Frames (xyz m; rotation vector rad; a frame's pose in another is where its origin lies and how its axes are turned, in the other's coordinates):
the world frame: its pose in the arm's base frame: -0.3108 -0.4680 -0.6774 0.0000 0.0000 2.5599
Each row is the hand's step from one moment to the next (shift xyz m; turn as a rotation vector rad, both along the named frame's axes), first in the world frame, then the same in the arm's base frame.
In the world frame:
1: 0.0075 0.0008 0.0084 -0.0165 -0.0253 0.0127
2: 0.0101 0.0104 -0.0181 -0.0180 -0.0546 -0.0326
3: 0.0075 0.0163 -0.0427 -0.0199 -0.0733 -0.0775
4: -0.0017 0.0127 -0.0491 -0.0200 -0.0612 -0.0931
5: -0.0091 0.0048 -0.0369 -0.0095 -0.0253 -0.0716
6: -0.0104 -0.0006 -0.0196 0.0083 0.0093 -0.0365
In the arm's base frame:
1: -0.0067 0.0035 0.0084 0.0277 0.0121 0.0127
2: -0.0142 -0.0031 -0.0181 0.0450 0.0357 -0.0326
3: -0.0152 -0.0095 -0.0427 0.0569 0.0503 -0.0775
4: -0.0056 -0.0115 -0.0491 0.0503 0.0401 -0.0931
5: 0.0050 -0.0090 -0.0369 0.0218 0.0159 -0.0716
6: 0.0090 -0.0052 -0.0196 -0.0120 -0.0032 -0.0365

